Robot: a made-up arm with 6 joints.
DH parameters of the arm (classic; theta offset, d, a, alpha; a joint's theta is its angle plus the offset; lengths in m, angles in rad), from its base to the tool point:
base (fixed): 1.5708 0 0.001 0
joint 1: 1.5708 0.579 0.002 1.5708
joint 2: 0.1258 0 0.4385 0
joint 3: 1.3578 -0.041 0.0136 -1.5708
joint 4: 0 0.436 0.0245 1.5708
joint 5: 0 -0.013 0.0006 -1.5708
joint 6: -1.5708 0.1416 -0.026 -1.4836
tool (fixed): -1.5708 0.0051 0 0
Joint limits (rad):
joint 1: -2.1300..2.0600
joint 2: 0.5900..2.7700
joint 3: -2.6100..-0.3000
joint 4: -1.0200..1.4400
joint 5: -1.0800..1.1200
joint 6: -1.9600..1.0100
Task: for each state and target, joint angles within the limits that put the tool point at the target. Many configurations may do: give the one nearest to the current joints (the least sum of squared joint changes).
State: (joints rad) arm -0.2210 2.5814 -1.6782 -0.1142 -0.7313 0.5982
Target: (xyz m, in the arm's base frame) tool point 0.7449 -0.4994 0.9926
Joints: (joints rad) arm -0.5158 2.3558 -2.3199 -0.1019 -0.6263 0.6152
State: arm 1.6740 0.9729 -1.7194 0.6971 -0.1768 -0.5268
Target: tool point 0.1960 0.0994 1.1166
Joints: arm 1.1445 0.5911 -0.8830 0.9204 -0.4015 -0.5113
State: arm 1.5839 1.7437 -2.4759 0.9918 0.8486 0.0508
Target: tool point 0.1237 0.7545 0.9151
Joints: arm 1.3957 2.0342 -2.0320 0.9335 0.9849 0.0785
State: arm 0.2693 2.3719 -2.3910 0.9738 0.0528 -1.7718
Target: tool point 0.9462 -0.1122 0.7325
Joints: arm -0.0351 2.4759 -2.2035 0.9936 0.0366 -1.7609
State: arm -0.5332 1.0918 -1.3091 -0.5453 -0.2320 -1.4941
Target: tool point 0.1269 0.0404 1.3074
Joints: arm -0.0713 0.7836 -1.2818 -0.8686 -0.5759 -1.5460
